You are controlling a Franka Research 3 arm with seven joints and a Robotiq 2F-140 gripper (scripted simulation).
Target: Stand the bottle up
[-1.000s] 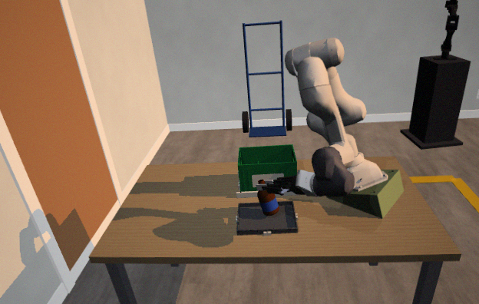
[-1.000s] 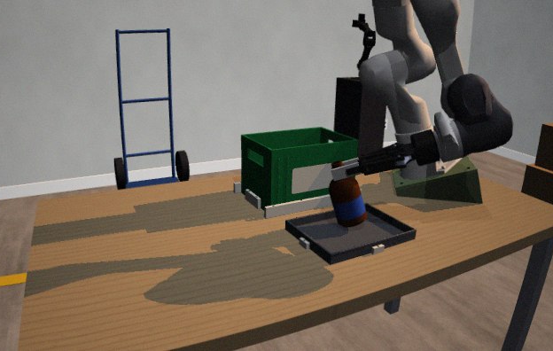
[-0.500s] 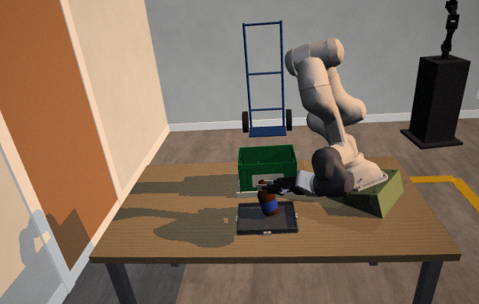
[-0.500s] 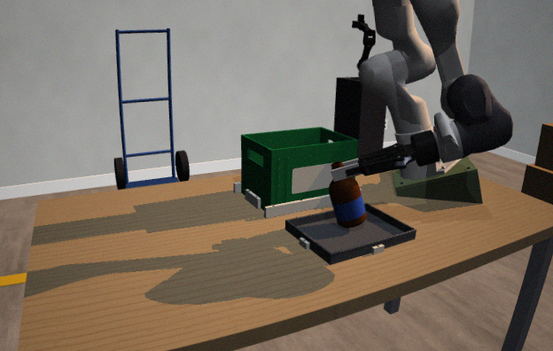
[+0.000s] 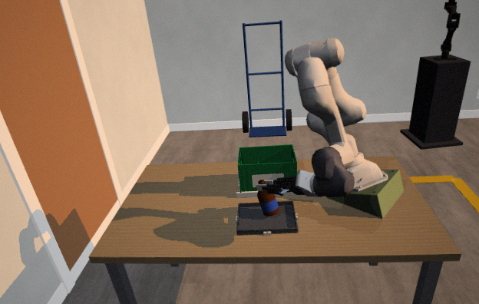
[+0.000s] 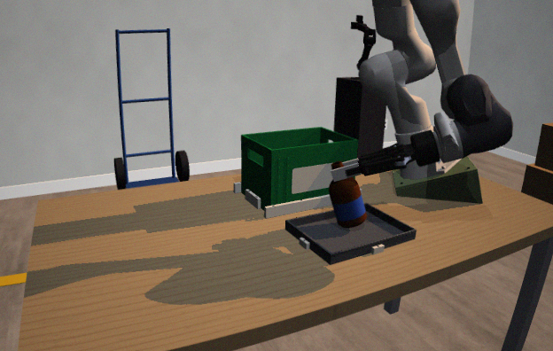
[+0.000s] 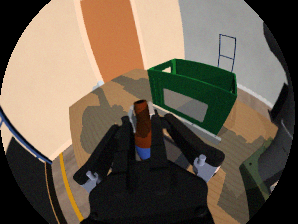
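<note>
Now: the bottle 60 mm below my hand. From my hand the other things lie so: green crate 40 mm behind, 230 mm to the right, 70 mm below; tray 10 mm ahead, 40 mm to the left, 140 mm below.
</note>
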